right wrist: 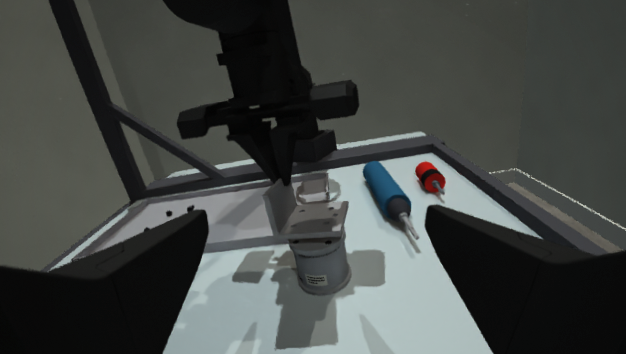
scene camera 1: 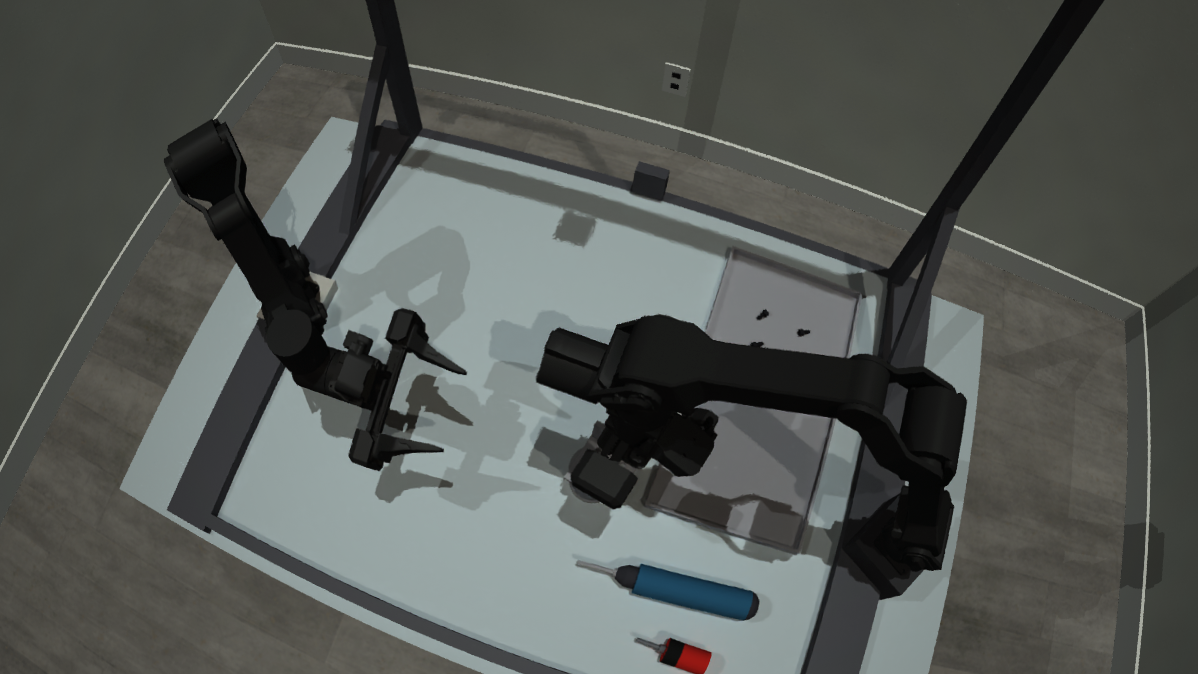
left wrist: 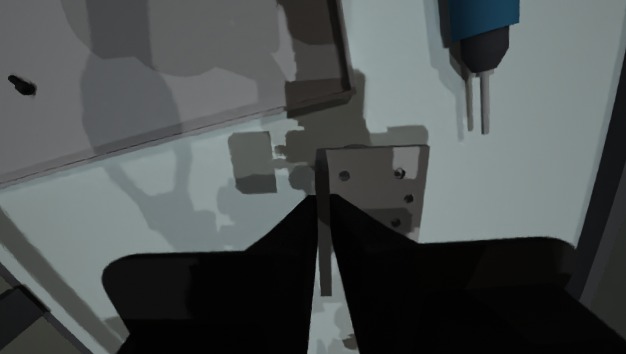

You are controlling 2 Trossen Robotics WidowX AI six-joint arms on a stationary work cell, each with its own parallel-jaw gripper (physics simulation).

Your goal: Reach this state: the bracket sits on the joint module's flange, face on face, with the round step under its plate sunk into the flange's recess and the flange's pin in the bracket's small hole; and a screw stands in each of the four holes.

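Places are measured from the left arm's base along level axes (x back, y right, z up), in centimetres.
Pixels of known places: left gripper, fingertip midpoint: [right wrist: 283, 185] [scene camera 1: 632, 446] [left wrist: 322, 203]; right gripper, fingertip midpoint: [right wrist: 319, 218] [scene camera 1: 454, 411]; left arm's base at its link origin: [right wrist: 306, 135] [scene camera 1: 902, 543].
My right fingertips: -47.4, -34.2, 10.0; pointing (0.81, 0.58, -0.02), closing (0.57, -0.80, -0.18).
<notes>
Ahead of a thing's pixels: the offset from my right fingertips to its top centre, as dx, dy, dz. "spot": to the spot under its first point.
The grey L-shaped bracket [left wrist: 372, 192] [right wrist: 320, 217] has its plate level over the joint module {+12.7, +10.2, -10.6} [right wrist: 324, 267] and its wall upright. My left gripper [left wrist: 322, 203] [right wrist: 283, 185] is shut on that wall; its fingertips are hidden in the scene view. In the right wrist view, part of the module's flange with two holes shows below the plate's near edge. Whether plate and flange touch, and the step, recess and pin, cannot be told. The plate's visible holes hold no screws. Screws [scene camera 1: 762, 314] [left wrist: 22, 86] [right wrist: 169, 213] lie in the tray. My right gripper [scene camera 1: 453, 411] is open and empty, facing the module.
The shallow tray {spot: +4.3, +48.2, -16.5} [scene camera 1: 753, 280] [left wrist: 40, 135] lies behind the module in the right wrist view. A blue screwdriver {spot: +32.9, +10.1, -12.9} [scene camera 1: 695, 591] [left wrist: 485, 15] [right wrist: 386, 189] and a short red one {+37.3, +3.0, -13.5} [scene camera 1: 686, 656] [right wrist: 429, 175] lie on the table. Dark frame posts stand at the table's sides.
</notes>
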